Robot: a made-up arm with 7 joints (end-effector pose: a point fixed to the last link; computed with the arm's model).
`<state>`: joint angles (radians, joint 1 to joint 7).
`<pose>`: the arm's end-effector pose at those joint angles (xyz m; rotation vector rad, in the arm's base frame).
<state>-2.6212 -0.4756 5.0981 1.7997 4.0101 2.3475 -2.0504</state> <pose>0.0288 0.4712 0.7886 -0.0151 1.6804 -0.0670</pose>
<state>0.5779 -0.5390 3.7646 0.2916 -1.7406 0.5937 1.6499</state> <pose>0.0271 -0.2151 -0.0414 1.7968 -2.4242 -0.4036</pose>
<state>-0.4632 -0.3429 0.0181 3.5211 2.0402 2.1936 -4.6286</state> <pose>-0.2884 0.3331 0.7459 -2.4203 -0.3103 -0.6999</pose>
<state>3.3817 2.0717 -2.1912 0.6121 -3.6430 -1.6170 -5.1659</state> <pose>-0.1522 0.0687 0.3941 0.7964 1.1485 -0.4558</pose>
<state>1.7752 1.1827 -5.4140 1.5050 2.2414 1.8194 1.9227</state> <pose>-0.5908 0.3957 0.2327 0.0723 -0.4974 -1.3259</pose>
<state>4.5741 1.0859 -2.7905 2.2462 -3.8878 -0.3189 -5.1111</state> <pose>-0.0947 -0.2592 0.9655 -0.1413 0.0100 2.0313</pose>
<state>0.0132 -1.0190 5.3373 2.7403 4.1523 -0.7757 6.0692</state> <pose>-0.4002 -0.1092 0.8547 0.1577 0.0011 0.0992</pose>
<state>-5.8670 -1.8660 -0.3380 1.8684 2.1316 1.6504 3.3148</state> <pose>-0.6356 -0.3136 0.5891 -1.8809 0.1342 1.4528</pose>
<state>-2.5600 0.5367 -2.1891 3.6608 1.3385 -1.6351 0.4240</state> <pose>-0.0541 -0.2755 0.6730 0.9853 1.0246 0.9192</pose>
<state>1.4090 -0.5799 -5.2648 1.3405 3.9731 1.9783 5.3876</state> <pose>-0.3553 0.1746 0.8313 0.5069 0.4119 1.3929</pose>
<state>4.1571 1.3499 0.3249 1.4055 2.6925 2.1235 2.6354</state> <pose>-0.0930 -0.6052 -0.0516 0.6039 -0.6595 1.0851</pose>
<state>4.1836 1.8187 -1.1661 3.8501 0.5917 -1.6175 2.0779</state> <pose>-0.0233 -0.4114 0.3651 -0.6887 -0.0057 -2.4514</pose>
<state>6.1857 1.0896 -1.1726 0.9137 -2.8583 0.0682 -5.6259</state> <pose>0.0091 -0.4351 0.0674 1.8791 1.6586 -1.3223</pose>
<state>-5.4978 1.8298 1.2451 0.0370 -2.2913 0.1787 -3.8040</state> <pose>-0.2637 -0.0733 0.3737 -1.2858 -1.4923 2.1026</pose>
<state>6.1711 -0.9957 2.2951 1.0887 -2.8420 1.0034 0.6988</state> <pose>-0.2968 0.5224 0.0300 -1.6086 1.0748 1.6309</pose>
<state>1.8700 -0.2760 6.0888 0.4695 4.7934 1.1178 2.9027</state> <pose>0.0344 0.4261 0.2249 -2.2802 0.2348 -1.2987</pose>
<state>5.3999 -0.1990 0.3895 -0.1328 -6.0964 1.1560 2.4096</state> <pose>0.0371 -0.0220 0.0372 0.0057 -2.1504 -0.7983</pose>
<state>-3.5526 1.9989 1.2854 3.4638 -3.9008 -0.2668 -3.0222</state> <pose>-0.5645 0.3322 -0.1113 -1.1964 -1.7639 -0.0204</pose>
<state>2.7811 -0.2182 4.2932 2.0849 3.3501 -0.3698 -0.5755</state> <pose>0.4288 0.3628 0.6803 -0.7478 1.3216 0.5283</pose>
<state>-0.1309 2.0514 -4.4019 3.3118 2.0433 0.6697 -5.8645</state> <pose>0.7000 -0.1919 -0.1267 1.1832 1.0085 0.2198</pose>
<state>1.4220 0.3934 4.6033 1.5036 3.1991 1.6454 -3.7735</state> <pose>0.5757 0.0407 0.7708 -0.1394 0.3962 2.2247</pose>
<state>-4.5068 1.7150 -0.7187 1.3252 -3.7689 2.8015 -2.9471</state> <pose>0.1000 0.4058 -0.1283 -0.1549 -1.1298 -0.5848</pose>
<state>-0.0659 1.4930 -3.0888 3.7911 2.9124 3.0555 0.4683</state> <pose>0.3529 -0.0412 0.0766 1.3283 -0.4392 -2.2119</pose>
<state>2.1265 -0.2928 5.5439 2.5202 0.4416 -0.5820 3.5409</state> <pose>0.2197 -0.0876 1.0426 0.5557 0.0072 2.1425</pose>
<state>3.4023 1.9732 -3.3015 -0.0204 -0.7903 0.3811 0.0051</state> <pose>0.1678 0.0537 0.5641 1.8250 0.5831 1.9778</pose>
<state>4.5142 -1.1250 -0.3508 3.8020 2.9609 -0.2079 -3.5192</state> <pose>0.1775 0.6997 0.4314 -1.3773 0.7663 0.3031</pose>
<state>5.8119 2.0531 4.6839 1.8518 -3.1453 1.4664 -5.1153</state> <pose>0.2856 -0.7037 -0.0021 -0.0700 2.0740 -0.3776</pose>
